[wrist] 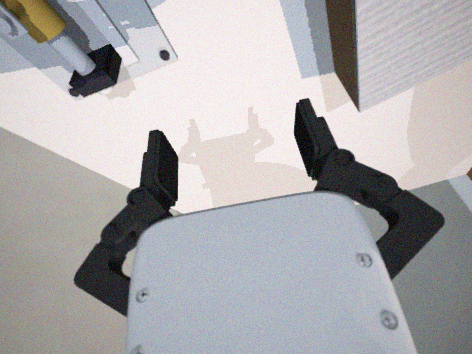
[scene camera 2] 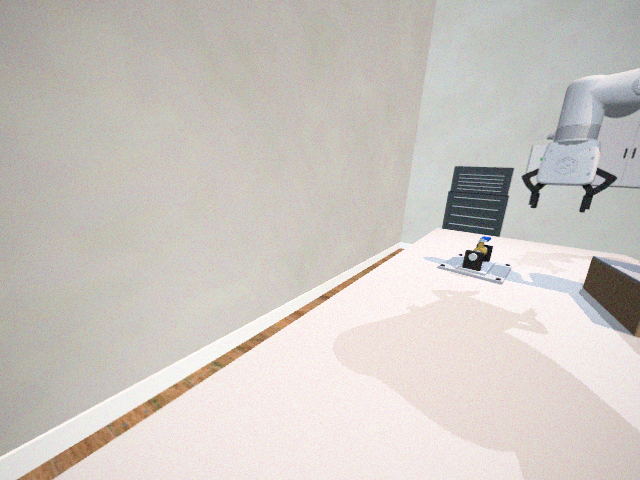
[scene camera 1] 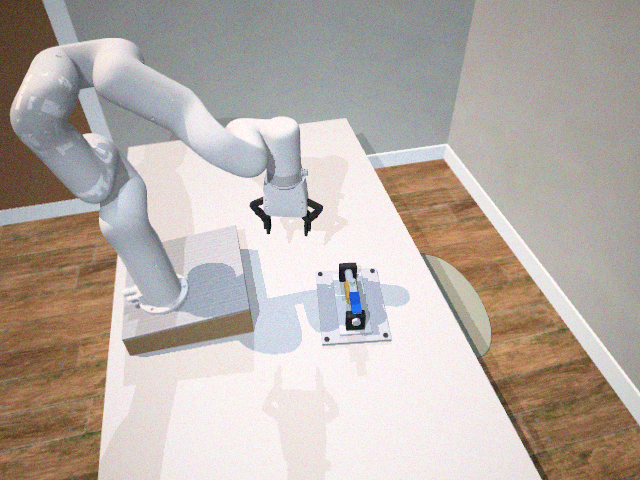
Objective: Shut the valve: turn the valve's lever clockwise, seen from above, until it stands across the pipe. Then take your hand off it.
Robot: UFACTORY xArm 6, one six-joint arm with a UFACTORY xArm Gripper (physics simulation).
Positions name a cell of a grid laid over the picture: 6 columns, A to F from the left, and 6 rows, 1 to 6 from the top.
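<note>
A base plate (scene camera 1: D5) is part of what I see, and scene camera 2 shows me the plate (scene camera 2: E4) too. Then there is my gripper (scene camera 2: F3), which I also find in scene camera 1, at my gripper (scene camera 1: C3), and in the wrist view, where I see the gripper (wrist: C3).
</note>
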